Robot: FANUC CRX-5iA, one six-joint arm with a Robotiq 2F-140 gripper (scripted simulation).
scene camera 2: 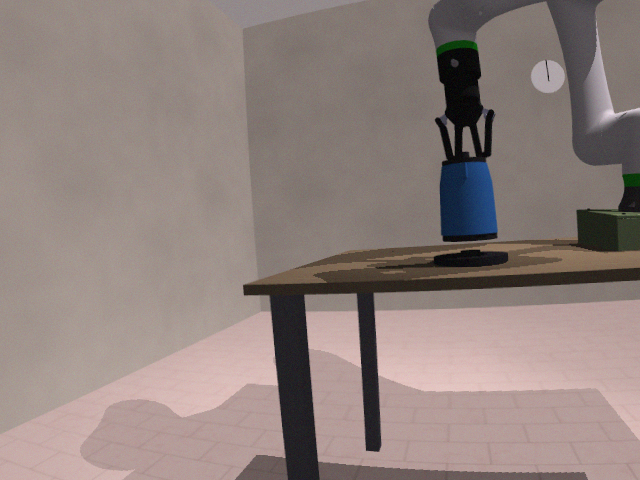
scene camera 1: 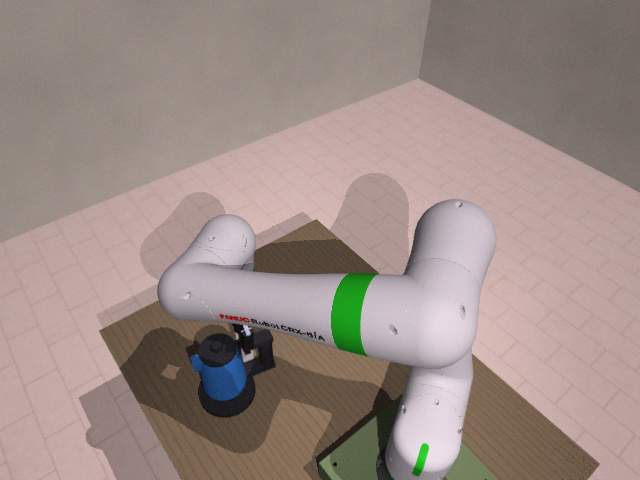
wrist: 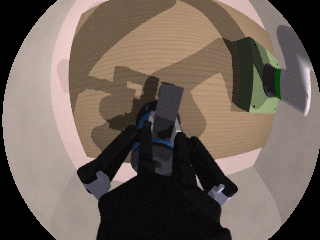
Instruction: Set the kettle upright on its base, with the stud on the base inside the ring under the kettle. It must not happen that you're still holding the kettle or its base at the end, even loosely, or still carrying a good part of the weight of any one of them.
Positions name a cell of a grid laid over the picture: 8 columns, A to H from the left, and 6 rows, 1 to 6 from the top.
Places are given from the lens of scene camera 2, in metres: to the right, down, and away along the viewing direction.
blue kettle (scene camera 2: F3): 0.28, -0.06, 0.77
round black base (scene camera 2: F4): 0.27, 0.03, 0.76
